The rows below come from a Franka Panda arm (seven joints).
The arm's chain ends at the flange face. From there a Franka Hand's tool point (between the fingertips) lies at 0.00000 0.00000 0.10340 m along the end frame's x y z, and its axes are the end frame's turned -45 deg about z.
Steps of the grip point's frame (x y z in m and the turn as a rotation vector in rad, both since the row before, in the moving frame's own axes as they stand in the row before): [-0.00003, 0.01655, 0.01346, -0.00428, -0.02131, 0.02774]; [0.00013, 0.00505, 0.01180, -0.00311, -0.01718, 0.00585]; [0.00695, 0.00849, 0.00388, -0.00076, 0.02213, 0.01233]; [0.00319, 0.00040, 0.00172, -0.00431, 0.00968, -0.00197]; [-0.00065, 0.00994, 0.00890, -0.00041, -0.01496, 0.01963]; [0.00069, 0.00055, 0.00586, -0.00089, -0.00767, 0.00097]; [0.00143, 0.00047, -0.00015, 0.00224, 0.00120, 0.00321]
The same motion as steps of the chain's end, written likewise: [0.01295, 0.00987, 0.01348, -0.01809, -0.01204, 0.02774]; [0.00470, 0.00200, 0.01182, -0.01435, -0.00995, 0.00585]; [0.00923, 0.00264, 0.00391, 0.01511, 0.01619, 0.01233]; [0.00152, -0.00158, 0.00173, 0.00380, 0.00989, -0.00197]; [0.00764, 0.00638, 0.00891, -0.01087, -0.01029, 0.01963]; [0.00137, -0.00072, 0.00586, -0.00605, -0.00479, 0.00097]; [0.00142, -0.00043, -0.00015, 0.00243, -0.00074, 0.00321]
